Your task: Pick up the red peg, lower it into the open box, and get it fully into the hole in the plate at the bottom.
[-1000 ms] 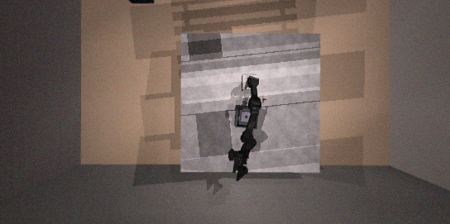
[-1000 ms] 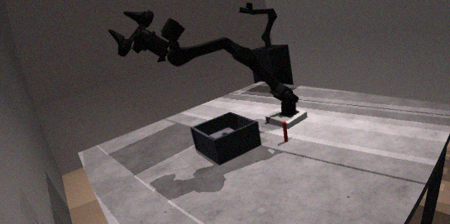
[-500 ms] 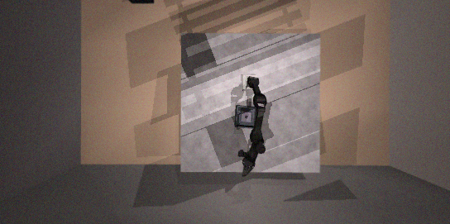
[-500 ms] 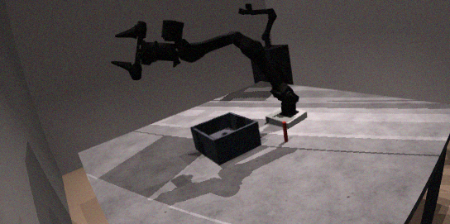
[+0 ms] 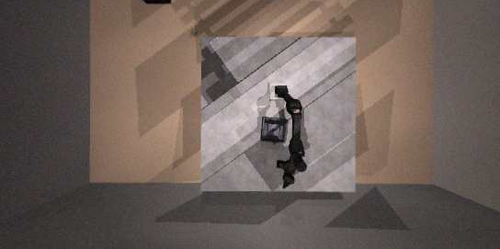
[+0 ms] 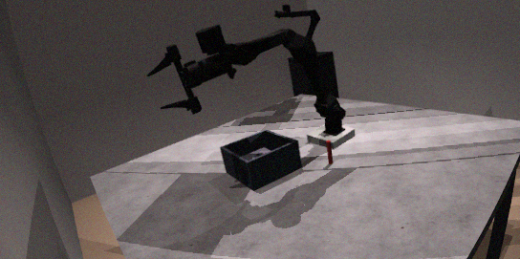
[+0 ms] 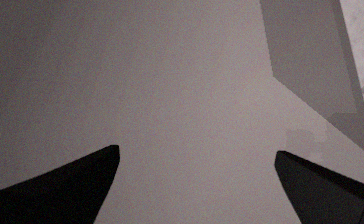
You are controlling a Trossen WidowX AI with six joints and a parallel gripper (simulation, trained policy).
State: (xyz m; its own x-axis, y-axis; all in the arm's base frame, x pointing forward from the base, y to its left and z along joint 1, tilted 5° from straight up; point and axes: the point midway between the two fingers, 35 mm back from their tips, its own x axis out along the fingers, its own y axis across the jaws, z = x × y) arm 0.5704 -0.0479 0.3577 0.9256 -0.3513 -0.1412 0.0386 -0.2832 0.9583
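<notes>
Now: gripper tip 450 mm past the red peg, 320 mm above it and 160 mm to the right of it. From my gripper tip the other things lie so: dark box 330 mm below, 290 mm behind, 10 mm to the right; then plate 320 mm below, 290 mm behind, 10 mm to the right.
</notes>
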